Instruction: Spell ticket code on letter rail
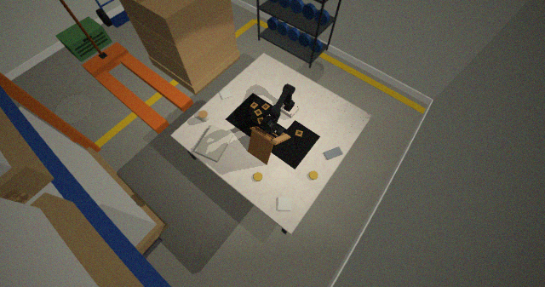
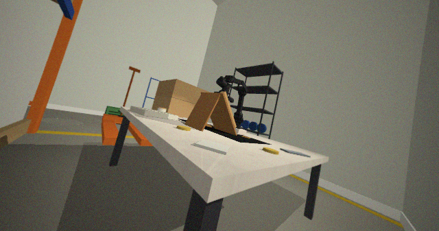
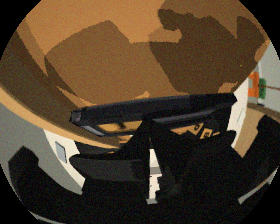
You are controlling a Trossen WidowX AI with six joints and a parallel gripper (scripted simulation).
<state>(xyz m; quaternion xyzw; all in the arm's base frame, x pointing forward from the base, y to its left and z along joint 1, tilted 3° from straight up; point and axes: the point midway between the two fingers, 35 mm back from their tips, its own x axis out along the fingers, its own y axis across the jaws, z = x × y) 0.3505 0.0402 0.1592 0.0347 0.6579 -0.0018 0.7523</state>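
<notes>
Right now my gripper tip is 80 mm above the white ticket and 70 mm past it. The rest, counted from my gripper tip: black mat (160 mm below, 150 mm behind, 70 mm to the right); grey card (500 mm to the left, 200 mm behind, 160 mm below).
</notes>
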